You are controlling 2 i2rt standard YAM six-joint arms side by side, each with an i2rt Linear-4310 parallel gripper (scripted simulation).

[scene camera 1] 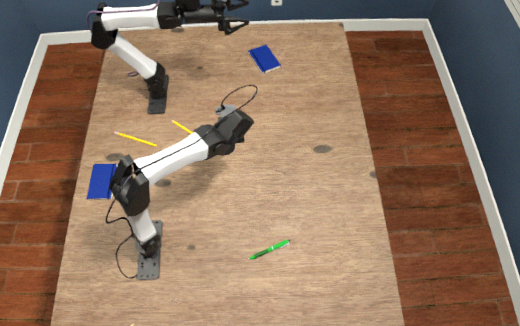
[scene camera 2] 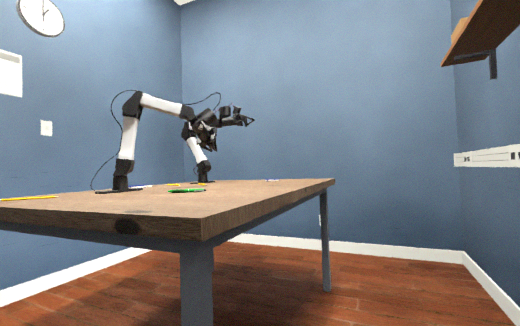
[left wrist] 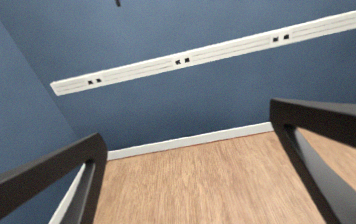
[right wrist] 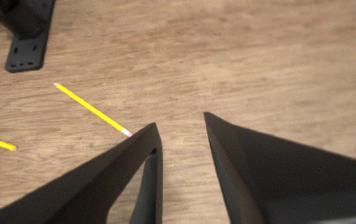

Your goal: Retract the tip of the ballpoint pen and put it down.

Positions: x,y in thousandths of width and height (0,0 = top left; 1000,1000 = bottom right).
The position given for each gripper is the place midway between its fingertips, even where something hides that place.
In view: the left gripper (left wrist: 513,565), the right gripper (right wrist: 510,569) and a blue notebook (scene camera 1: 197,535).
